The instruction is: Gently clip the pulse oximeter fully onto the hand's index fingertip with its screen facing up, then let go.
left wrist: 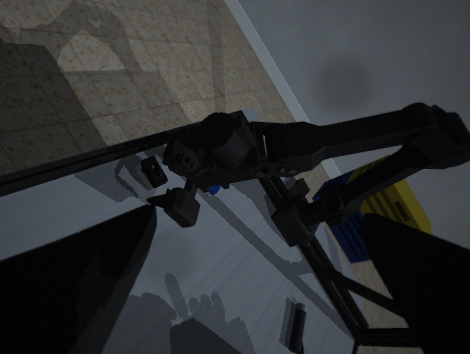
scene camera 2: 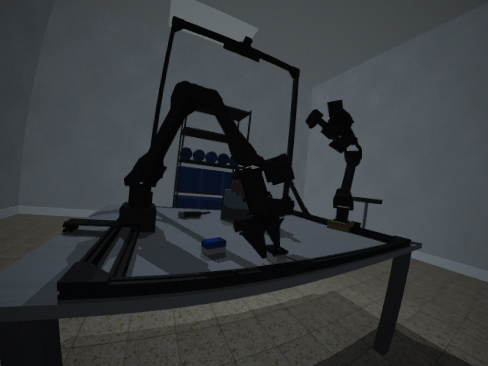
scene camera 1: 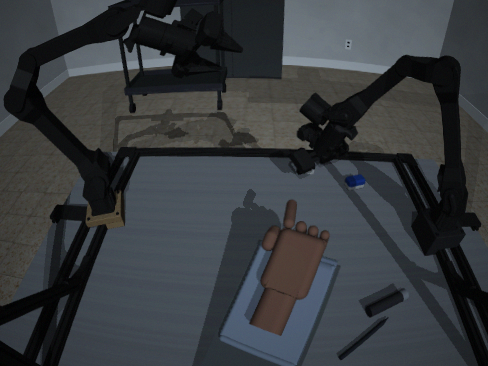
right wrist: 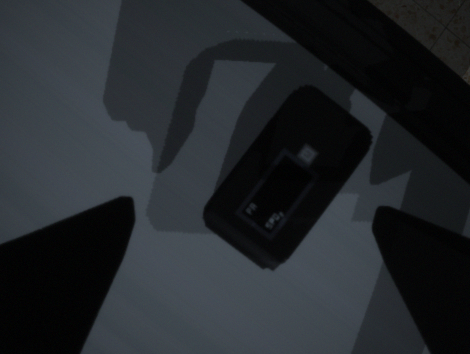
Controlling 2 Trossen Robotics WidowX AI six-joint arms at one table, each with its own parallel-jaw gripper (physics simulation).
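Note:
The pulse oximeter (right wrist: 286, 175) (left wrist: 153, 172) is a small dark clip. It lies flat on the table near the far rail, screen up. My right gripper (right wrist: 256, 213) (scene camera 1: 305, 165) (scene camera 2: 269, 250) is open and hangs low over it, one finger on each side, not touching. In scene camera 1 the gripper hides most of it. The brown model hand (scene camera 1: 293, 261) (scene camera 2: 237, 189) lies on a light blue pad (scene camera 1: 311, 319), its index fingertip (scene camera 1: 290, 207) pointing toward the far rail and bare. My left gripper (scene camera 1: 224, 58) (scene camera 2: 326, 120) (left wrist: 259, 218) is open and empty, raised high above the table.
A small blue box (scene camera 1: 355, 180) (scene camera 2: 213, 244) (left wrist: 214, 189) lies right of the oximeter. A black cylinder (scene camera 1: 385, 301) (left wrist: 298, 326) and a black pen (scene camera 1: 362, 338) lie right of the pad. Black rails (scene camera 1: 206, 152) frame the table. A cart (scene camera 1: 173, 81) stands on the floor behind.

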